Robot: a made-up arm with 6 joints. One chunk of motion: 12 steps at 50 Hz.
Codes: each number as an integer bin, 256 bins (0 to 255) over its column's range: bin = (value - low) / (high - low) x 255, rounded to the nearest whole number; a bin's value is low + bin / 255 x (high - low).
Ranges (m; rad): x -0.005..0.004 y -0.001..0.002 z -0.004..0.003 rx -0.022..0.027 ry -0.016..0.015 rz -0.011..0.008
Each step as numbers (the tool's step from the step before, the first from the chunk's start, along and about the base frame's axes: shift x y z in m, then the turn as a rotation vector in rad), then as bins.
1 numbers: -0.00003 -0.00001 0.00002 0.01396 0.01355 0.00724
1 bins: 141 84 146 187 243 245
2 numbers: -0.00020 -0.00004 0.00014 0.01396 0.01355 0.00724
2 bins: 136 82 151 187 243 245
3 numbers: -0.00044 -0.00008 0.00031 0.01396 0.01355 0.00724
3 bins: 129 78 157 187 243 245
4 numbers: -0.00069 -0.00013 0.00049 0.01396 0.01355 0.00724
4 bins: 122 74 164 187 243 245
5 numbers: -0.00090 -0.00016 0.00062 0.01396 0.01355 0.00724
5 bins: 116 71 168 187 243 245
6 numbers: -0.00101 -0.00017 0.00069 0.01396 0.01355 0.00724
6 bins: 113 71 171 187 243 245
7 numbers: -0.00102 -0.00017 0.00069 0.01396 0.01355 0.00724
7 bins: 113 71 171 187 243 245
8 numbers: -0.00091 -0.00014 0.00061 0.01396 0.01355 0.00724
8 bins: 116 73 168 187 243 245
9 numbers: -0.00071 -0.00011 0.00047 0.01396 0.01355 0.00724
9 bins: 122 76 163 187 243 245
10 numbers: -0.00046 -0.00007 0.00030 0.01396 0.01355 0.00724
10 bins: 129 79 157 187 243 245
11 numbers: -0.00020 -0.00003 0.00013 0.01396 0.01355 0.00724
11 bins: 136 82 150 187 243 245
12 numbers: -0.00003 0.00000 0.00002 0.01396 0.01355 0.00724
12 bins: 141 85 146 187 243 245
